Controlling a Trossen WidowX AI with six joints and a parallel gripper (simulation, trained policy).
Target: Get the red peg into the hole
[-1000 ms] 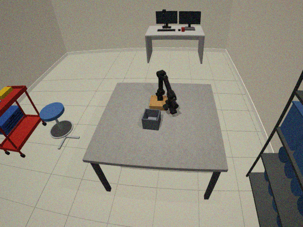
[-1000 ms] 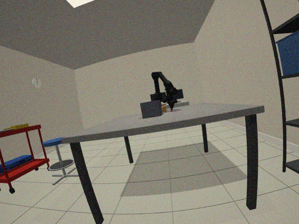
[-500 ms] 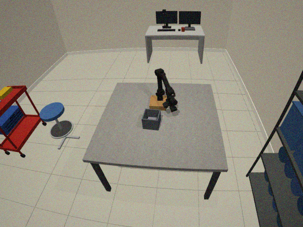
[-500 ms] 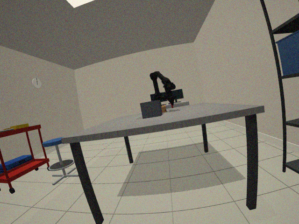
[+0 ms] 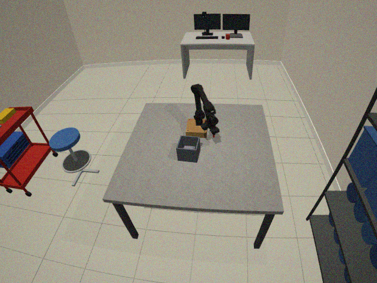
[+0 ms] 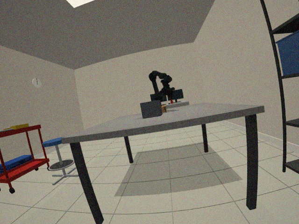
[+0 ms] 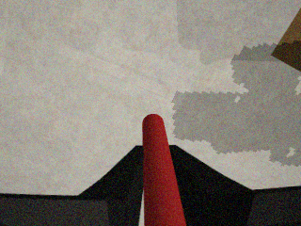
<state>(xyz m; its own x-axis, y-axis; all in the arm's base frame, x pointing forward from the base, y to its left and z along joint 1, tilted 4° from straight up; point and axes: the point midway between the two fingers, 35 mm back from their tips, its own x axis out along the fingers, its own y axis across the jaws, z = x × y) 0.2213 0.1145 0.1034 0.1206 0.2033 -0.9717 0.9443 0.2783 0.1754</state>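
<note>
My gripper tip is now 21 cm to the left of the plate, 11 cm short of it and 8 cm above it. Also, from my gripper tip: red peg: 1 cm to the right, 1 cm above.
</note>
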